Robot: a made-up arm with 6 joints.
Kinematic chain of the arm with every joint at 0, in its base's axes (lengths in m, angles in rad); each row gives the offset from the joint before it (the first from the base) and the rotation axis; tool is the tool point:
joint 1: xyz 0 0 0.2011 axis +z
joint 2: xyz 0 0 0 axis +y
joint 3: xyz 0 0 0.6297 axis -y
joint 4: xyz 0 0 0 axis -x
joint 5: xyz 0.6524 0 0 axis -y
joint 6: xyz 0 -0.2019 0 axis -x
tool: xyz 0 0 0
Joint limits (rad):
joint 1: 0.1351..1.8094
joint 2: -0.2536..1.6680
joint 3: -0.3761..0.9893
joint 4: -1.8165..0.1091
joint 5: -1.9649..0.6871
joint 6: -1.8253..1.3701
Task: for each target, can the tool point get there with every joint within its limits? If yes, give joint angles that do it. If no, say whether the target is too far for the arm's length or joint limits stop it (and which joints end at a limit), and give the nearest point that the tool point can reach.
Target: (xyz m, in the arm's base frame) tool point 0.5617 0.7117 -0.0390
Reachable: yes | joints 0.9905 1.0187 0.2968 -1.1657 0.3136 -1.5465
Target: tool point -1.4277 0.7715 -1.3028
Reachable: no: too far | nearest point -0.2448 0.7986 -0.5089 | short by 1.425 m
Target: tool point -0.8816 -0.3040 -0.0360
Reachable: no: joint limits stop it (at a limit: joint 1, joint 2, joint 3, joint 4) | nearest point -0.0844 0.1390 -0.3514 | short by 0.965 m
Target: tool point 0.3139 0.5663 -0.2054
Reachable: yes | joints 1.0695 1.1246 -0.0295 -1.5552 -1.5859 -1.0237
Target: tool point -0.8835 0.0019 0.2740
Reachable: no: joint limits stop it (at a limit: joint 1, joint 3, joint 4) | nearest point -0.1759 0.5153 0.3888 | short by 0.882 m
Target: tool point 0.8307 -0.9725 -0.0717
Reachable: no: joint limits stop it (at a limit: joint 1) | nearest point 0.7130 -0.1068 -0.0717 | short by 0.874 m
